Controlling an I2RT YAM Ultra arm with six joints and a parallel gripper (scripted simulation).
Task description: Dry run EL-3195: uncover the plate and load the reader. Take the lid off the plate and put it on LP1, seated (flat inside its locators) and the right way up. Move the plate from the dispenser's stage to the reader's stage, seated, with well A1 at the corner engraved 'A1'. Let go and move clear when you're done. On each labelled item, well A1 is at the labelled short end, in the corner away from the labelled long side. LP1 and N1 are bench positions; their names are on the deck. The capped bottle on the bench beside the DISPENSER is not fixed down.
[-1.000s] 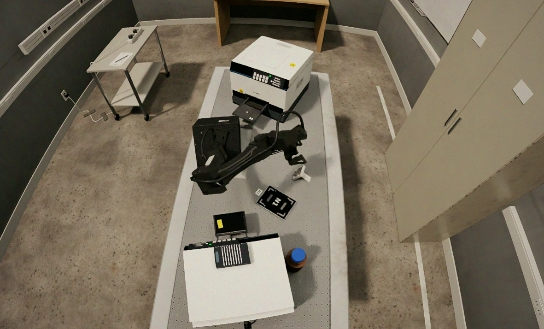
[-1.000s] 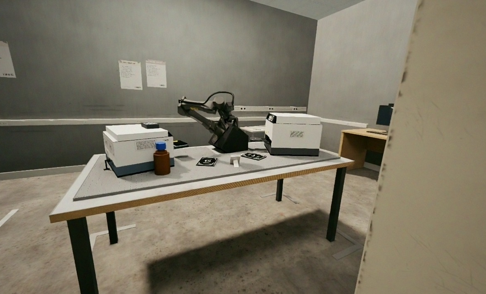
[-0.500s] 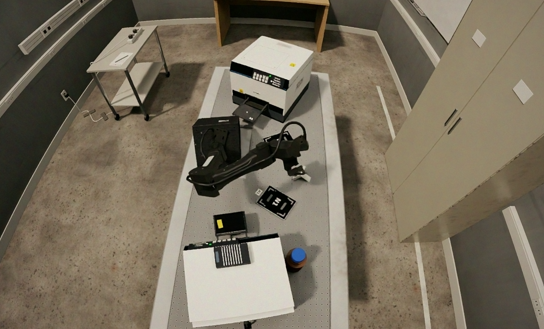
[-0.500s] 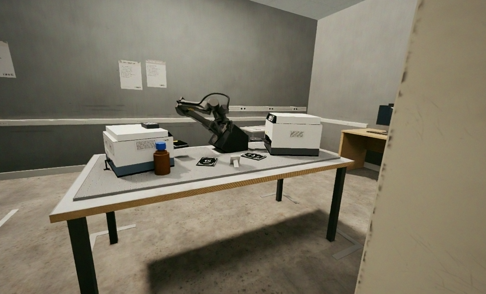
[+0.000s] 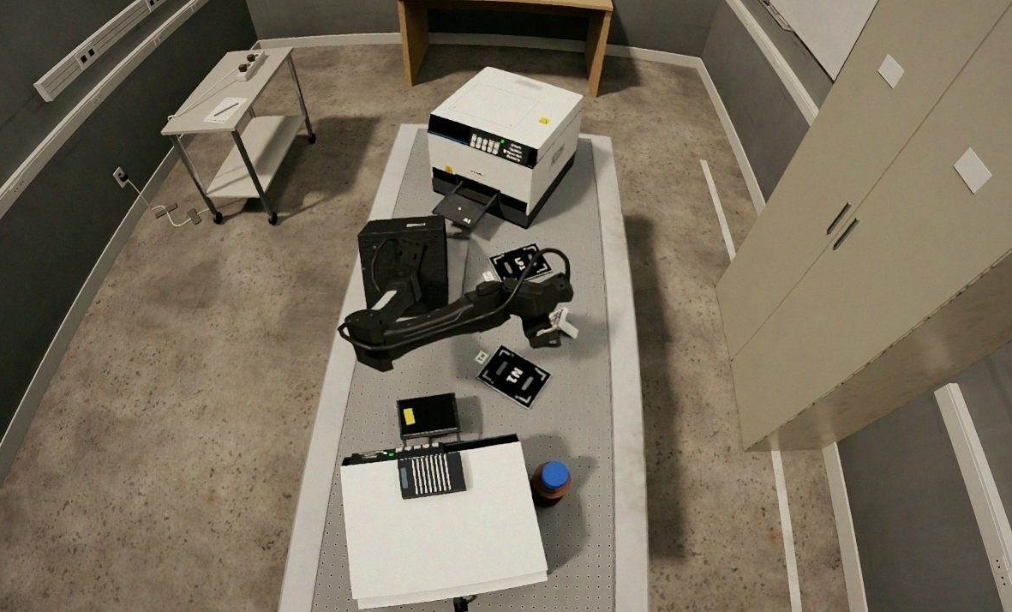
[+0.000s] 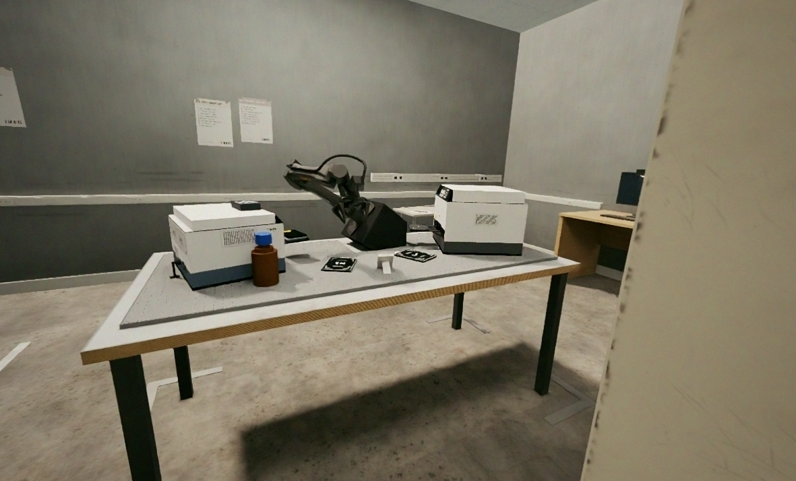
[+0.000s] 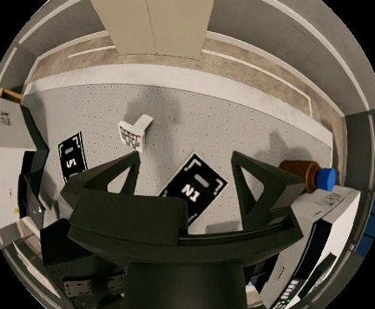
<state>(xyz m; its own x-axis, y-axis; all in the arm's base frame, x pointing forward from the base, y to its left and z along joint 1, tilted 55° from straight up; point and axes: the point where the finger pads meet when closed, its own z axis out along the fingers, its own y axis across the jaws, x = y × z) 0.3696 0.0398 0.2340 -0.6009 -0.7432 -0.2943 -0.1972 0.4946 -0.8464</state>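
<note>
Right now my hand is 27 cm past the black plate, 21 cm to the left of it and 10 cm above it. From my hand the other things lie so: well plate 27 cm behind, 21 cm to the right, 10 cm below; blue-capped bottle 2 cm ahead, 34 cm to the right, 9 cm below.
</note>
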